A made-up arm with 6 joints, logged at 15 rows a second.
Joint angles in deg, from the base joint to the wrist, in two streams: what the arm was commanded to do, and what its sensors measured. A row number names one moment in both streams.
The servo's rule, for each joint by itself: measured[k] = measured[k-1] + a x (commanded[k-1-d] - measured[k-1]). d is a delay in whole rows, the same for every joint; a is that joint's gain. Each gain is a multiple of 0.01, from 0.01 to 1. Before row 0 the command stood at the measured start. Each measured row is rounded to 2 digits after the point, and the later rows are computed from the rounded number. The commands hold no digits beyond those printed.
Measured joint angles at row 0:
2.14, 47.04, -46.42, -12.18, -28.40, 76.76
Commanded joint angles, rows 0 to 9:
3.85, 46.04, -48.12, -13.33, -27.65, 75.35
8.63, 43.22, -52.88, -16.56, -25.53, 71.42
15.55, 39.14, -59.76, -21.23, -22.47, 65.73
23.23, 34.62, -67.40, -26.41, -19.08, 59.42
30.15, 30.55, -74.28, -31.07, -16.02, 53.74
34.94, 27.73, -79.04, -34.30, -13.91, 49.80
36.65, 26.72, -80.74, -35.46, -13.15, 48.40
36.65, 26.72, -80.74, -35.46, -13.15, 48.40
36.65, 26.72, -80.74, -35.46, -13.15, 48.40
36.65, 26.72, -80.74, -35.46, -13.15, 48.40
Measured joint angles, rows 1 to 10:
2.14, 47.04, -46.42, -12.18, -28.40, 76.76
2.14, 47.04, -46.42, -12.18, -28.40, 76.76
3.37, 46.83, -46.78, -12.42, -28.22, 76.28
7.16, 46.07, -48.06, -13.29, -27.57, 74.63
13.20, 44.61, -50.52, -14.96, -26.35, 71.60
20.42, 42.51, -54.06, -17.36, -24.61, 67.46
27.43, 40.00, -58.31, -20.24, -22.55, 62.80
32.84, 37.42, -62.66, -23.19, -20.48, 58.38
35.58, 35.17, -66.46, -25.77, -18.72, 54.99
36.35, 33.40, -69.46, -27.80, -17.38, 52.75
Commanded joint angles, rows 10 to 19:
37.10, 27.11, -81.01, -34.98, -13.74, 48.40
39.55, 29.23, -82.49, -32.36, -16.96, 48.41
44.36, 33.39, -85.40, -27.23, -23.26, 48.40
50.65, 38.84, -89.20, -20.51, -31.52, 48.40
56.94, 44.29, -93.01, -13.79, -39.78, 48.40
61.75, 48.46, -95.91, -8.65, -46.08, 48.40
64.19, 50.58, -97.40, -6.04, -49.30, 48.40
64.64, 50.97, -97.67, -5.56, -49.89, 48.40
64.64, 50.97, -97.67, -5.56, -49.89, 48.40
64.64, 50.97, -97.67, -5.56, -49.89, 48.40
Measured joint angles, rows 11 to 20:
36.57, 32.00, -71.83, -29.41, -16.36, 51.27
36.63, 30.89, -73.70, -30.68, -15.59, 50.29
36.97, 30.10, -75.24, -31.58, -15.15, 49.65
38.83, 29.92, -76.76, -31.74, -15.58, 49.23
42.81, 30.65, -78.57, -30.79, -17.42, 48.95
48.45, 32.37, -80.80, -28.63, -20.80, 48.76
54.56, 34.87, -83.36, -25.51, -25.36, 48.64
59.74, 37.72, -86.00, -21.97, -30.33, 48.56
62.94, 40.42, -88.39, -18.62, -34.88, 48.51
64.16, 42.64, -90.34, -15.88, -38.48, 48.47

